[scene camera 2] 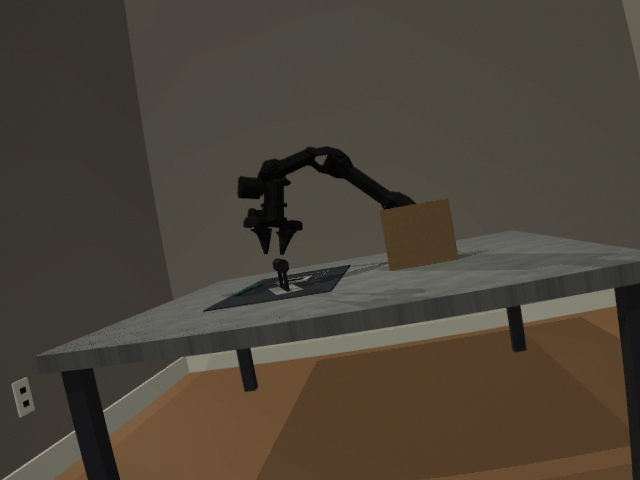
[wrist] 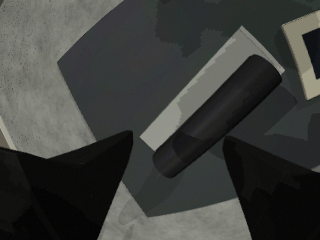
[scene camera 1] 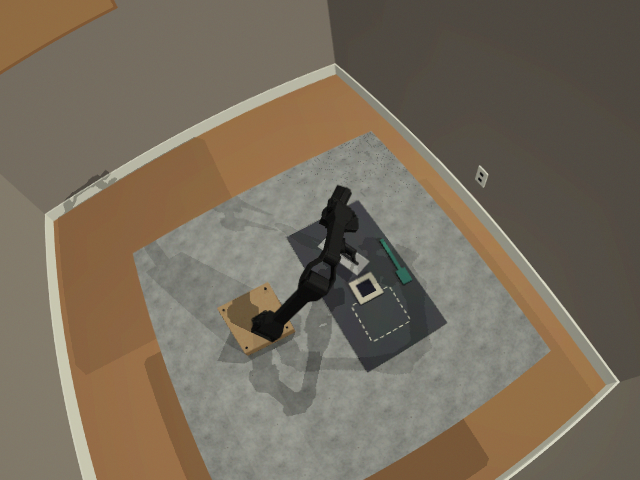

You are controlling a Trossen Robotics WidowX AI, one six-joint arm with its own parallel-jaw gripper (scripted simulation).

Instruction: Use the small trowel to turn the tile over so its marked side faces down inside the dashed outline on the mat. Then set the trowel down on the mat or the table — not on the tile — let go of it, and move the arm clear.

Labels:
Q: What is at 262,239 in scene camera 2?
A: My gripper.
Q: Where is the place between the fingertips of my gripper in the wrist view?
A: At 178,140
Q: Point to a dark mat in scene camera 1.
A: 382,314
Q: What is my gripper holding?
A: Nothing.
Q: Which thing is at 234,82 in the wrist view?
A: A small trowel.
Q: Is my gripper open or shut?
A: Open.

